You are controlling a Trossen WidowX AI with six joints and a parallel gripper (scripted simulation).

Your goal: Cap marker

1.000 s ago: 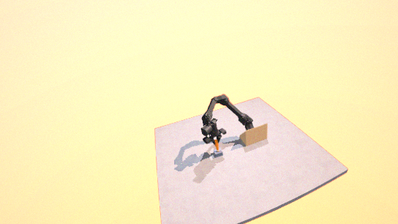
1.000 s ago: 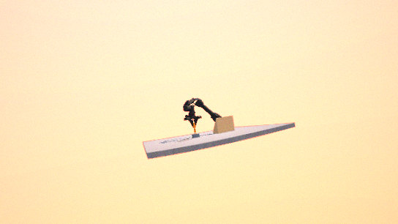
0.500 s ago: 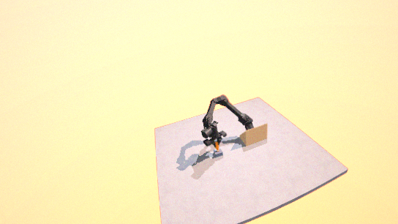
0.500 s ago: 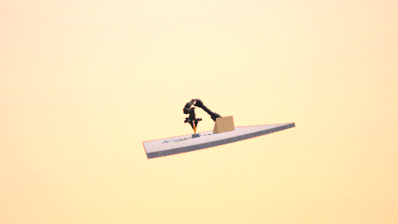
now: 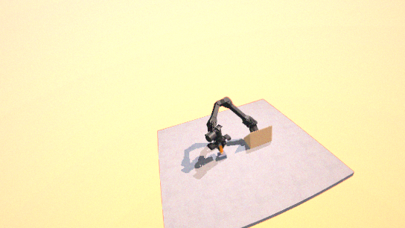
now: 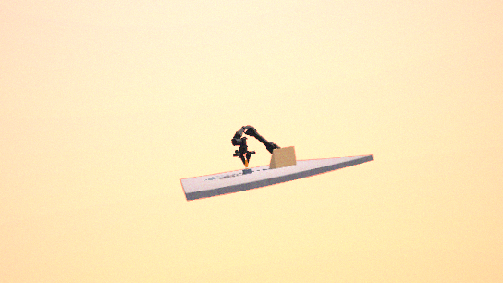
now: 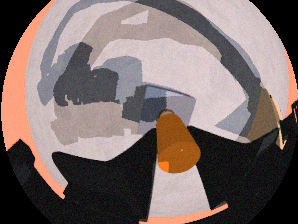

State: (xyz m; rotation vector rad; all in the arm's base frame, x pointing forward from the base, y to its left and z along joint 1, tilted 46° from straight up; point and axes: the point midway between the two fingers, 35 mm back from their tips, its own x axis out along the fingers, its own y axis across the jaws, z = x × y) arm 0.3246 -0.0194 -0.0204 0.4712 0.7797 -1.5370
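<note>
Now: the orange cap 10 mm above my gripper tip. The rest, counted from my gripper tip: holder block 60 mm below.
</note>
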